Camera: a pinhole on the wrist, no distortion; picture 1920 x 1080 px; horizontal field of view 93.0 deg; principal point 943.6 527.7 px. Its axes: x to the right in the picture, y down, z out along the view. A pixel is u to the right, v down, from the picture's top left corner.
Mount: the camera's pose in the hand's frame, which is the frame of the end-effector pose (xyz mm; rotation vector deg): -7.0 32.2 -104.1 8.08 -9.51 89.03
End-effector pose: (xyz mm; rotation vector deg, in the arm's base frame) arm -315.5 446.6 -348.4 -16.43 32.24 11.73
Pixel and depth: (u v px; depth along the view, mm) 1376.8 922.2 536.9
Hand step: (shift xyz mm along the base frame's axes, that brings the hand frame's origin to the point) -20.5 293.5 475.9
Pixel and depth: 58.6 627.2 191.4
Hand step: 46.1 -164.5 95.6
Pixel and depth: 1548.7 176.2 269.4
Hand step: 133.7 218.5 74.5
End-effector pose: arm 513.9 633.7 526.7 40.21 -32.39 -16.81
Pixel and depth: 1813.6 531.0 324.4
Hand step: -149.3 60.5 352.1
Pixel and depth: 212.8 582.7 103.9
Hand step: -6.8 -34.4 -65.0
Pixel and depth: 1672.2 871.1 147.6
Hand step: -80.3 82.7 95.7
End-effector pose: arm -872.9 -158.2 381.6 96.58 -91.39 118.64
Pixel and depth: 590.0 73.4 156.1
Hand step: 33.0 -35.2 84.5
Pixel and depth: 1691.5 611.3 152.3
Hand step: -14.2 -96.0 -107.8
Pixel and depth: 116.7 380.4 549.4
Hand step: 537.0 -5.8 387.5
